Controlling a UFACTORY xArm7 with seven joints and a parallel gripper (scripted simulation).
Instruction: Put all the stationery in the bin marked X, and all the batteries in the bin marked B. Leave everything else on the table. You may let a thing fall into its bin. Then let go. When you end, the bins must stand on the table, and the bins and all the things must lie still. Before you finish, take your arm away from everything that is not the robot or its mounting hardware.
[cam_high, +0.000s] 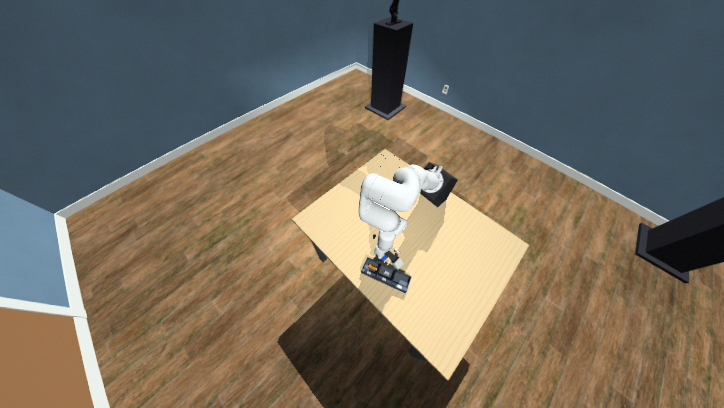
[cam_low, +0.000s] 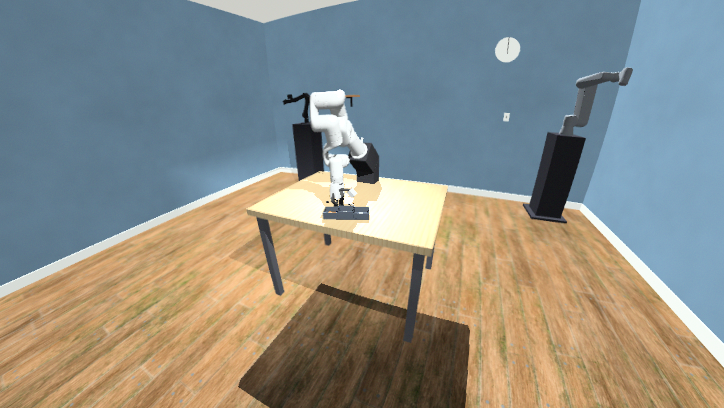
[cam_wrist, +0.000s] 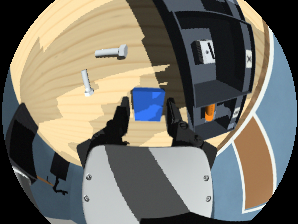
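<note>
My gripper is now 2 cm above the blue block. Round my hand: dark double bin: 7 cm ahead, 8 cm to the left; then pencil sharpener: 6 cm ahead, 8 cm to the left, 1 cm below; then orange battery: 9 cm ahead, 1 cm below.
</note>
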